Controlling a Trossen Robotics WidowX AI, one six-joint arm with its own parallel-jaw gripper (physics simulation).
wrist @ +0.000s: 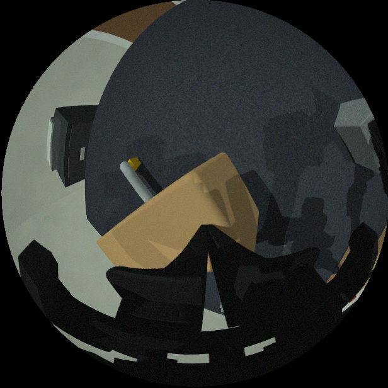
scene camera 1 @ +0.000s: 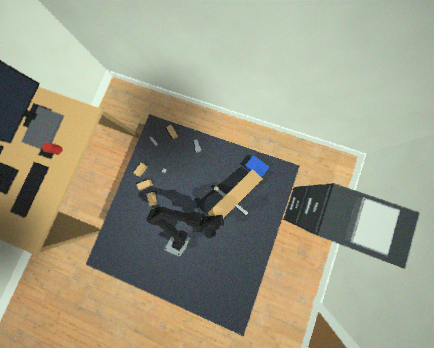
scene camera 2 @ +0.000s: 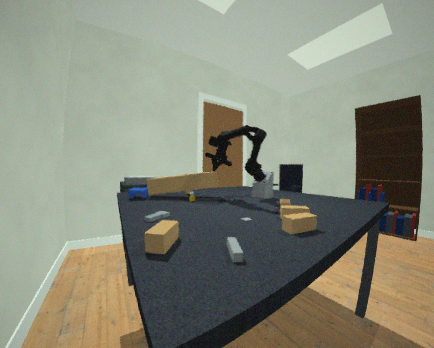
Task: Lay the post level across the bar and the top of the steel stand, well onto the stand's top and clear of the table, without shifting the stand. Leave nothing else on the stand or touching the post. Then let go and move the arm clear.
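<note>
The post (scene camera 1: pixel 237 192) (scene camera 2: pixel 180 184) (wrist: pixel 175 210), a long tan beam, lies across the grey bar (scene camera 1: pixel 240 209) (wrist: pixel 134 181), which has a yellow end piece (scene camera 2: pixel 191 197) (wrist: pixel 134 163). The post looks tilted in scene camera 2, its end by the arm higher. Its other end is beside a low blue piece (scene camera 1: pixel 257 166) (scene camera 2: pixel 138 192) that may be the stand; whether it rests on that piece I cannot tell. My gripper (scene camera 1: pixel 215 219) (scene camera 2: pixel 215 168) (wrist: pixel 206 229) is shut and empty, fingertips just above or at the post's near end; contact is unclear.
Several tan blocks (scene camera 1: pixel 172 131) (scene camera 2: pixel 161 237) and two grey pieces (scene camera 1: pixel 197 145) (scene camera 2: pixel 235 249) lie on the dark table, with a small pale square (scene camera 1: pixel 164 171) (scene camera 2: pixel 246 219). The arm's grey base (scene camera 1: pixel 173 249) (scene camera 2: pixel 262 187) stands near the post. A dark cabinet (scene camera 1: pixel 325 205) is beyond the table's edge.
</note>
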